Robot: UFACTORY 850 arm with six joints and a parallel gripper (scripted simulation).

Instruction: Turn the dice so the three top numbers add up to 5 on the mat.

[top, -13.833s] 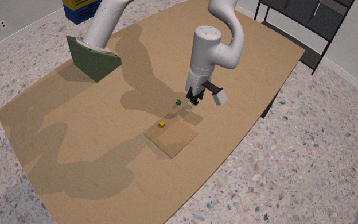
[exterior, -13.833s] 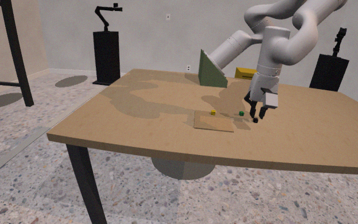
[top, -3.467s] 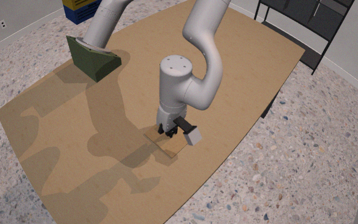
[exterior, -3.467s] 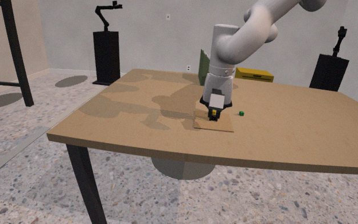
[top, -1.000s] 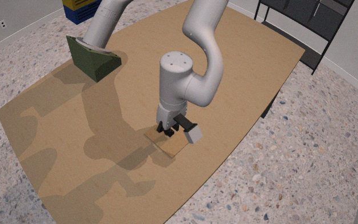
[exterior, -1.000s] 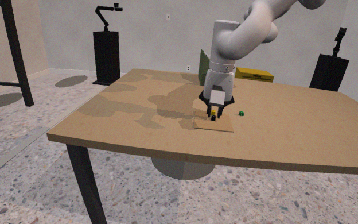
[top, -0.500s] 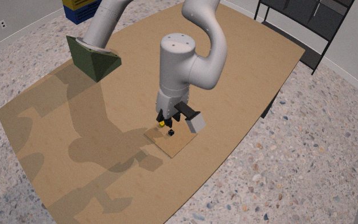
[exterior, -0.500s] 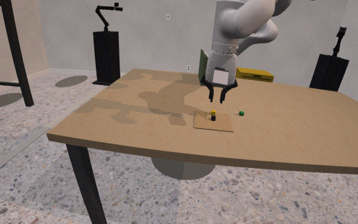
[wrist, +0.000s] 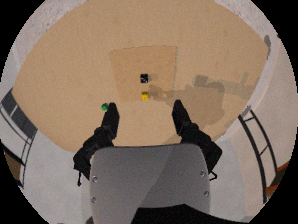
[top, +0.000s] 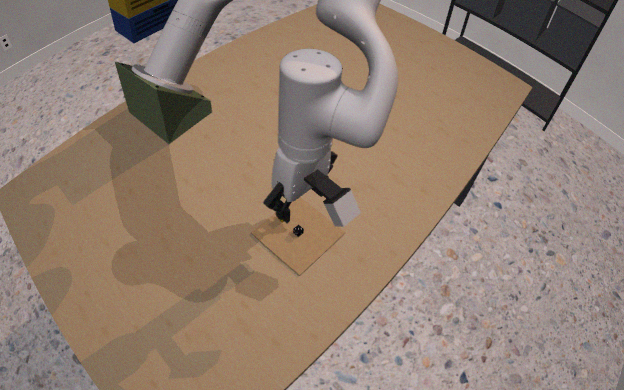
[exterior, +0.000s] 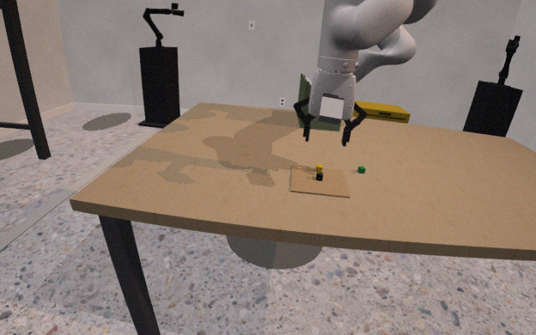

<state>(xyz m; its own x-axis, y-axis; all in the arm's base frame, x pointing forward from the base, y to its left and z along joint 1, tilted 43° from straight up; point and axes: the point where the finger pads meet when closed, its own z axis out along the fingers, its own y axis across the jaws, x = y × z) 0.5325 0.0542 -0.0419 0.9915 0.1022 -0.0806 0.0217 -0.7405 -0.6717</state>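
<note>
My hand is 120 mm to the right of the green die, 110 mm above it and 80 mm past it. Also, from my hand: tan mat: 110 mm below; black die: 100 mm below; yellow die: 100 mm below, 50 mm behind.
</note>
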